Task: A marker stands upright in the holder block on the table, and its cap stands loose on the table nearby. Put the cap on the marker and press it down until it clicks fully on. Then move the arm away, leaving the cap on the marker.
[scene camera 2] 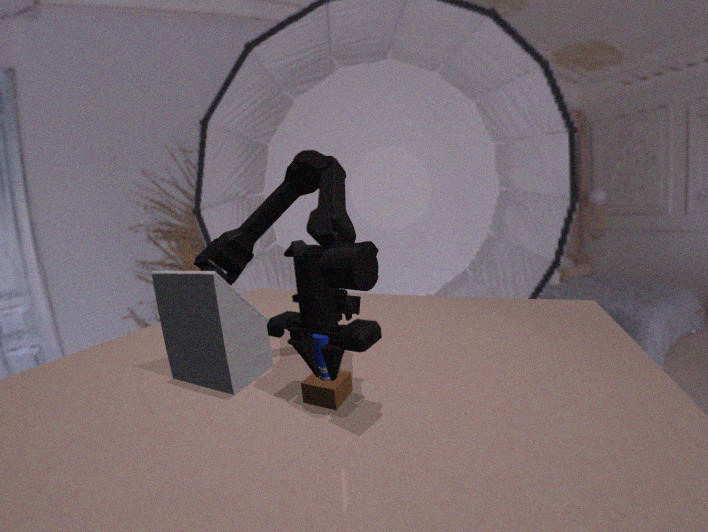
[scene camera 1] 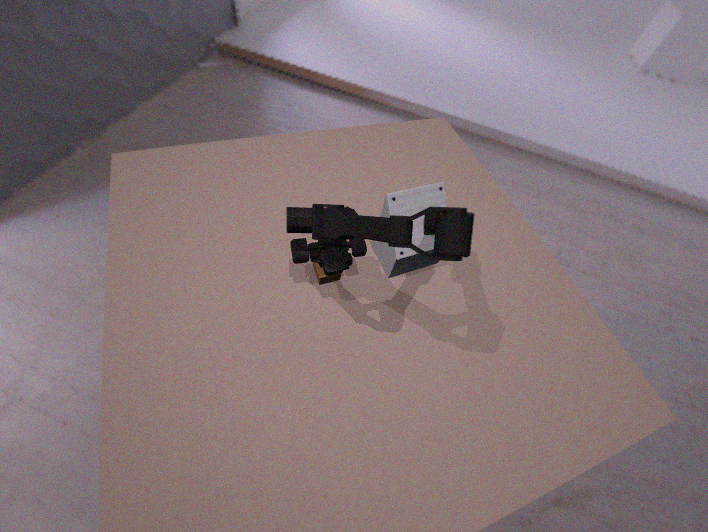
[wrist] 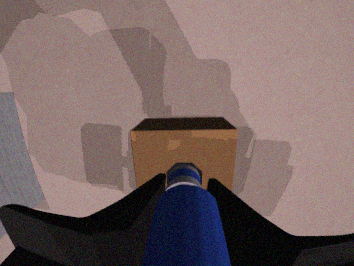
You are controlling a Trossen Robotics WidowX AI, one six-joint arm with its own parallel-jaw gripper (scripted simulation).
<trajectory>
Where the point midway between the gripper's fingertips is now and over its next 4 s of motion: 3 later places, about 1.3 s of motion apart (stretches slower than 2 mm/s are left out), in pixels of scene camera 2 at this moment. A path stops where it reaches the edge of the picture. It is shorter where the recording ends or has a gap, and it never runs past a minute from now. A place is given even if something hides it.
My gripper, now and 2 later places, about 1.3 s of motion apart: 326,377; 321,327; 324,338
</trajectory>
